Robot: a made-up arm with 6 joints.
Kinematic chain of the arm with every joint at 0, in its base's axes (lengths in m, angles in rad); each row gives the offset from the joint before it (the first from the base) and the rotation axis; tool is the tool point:
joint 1: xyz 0 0 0.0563 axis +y
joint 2: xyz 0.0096 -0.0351 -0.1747 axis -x
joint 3: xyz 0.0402 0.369 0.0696 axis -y
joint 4: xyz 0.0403 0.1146 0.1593 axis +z
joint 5: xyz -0.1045 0 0.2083 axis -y
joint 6: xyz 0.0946 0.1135 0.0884 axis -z
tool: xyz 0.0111 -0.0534 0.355
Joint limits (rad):
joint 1: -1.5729..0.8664
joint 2: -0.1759..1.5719
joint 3: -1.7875..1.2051
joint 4: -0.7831..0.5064
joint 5: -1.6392..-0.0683
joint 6: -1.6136..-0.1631
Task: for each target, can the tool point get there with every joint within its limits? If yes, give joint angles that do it. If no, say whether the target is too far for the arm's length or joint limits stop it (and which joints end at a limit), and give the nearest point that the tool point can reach.
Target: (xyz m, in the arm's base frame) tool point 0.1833 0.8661 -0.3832
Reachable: yes | joints -0.0139 1.3740 0.1149 -0.6589 -0.3419 -0.4590
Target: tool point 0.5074 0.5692 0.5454
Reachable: yes | joints -0.0840 0.0841 -0.4061 -0.1462 -0.3087 -0.9612
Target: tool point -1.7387 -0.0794 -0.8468
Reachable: no: too far | nearest point -0.9363 0.3595 -0.4300 | short by 1.005 m
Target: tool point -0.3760 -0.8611 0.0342
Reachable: no: joint limits stop it (at a limit: joint 1, joint 2, joint 3, joint 5, joint 6) | nearest point -0.3006 -0.3650 -0.4048 | short by 0.667 m
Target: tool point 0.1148 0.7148 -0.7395
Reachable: yes | joints 0.5634 1.4101 -0.3263 -0.1523 -0.3943 -1.1014
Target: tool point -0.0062 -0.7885 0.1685
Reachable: no: joint limits stop it (at a limit: joint 1, joint 2, joint 3, joint 4) | nearest point 0.4760 -0.3919 0.3339 | short by 0.646 m
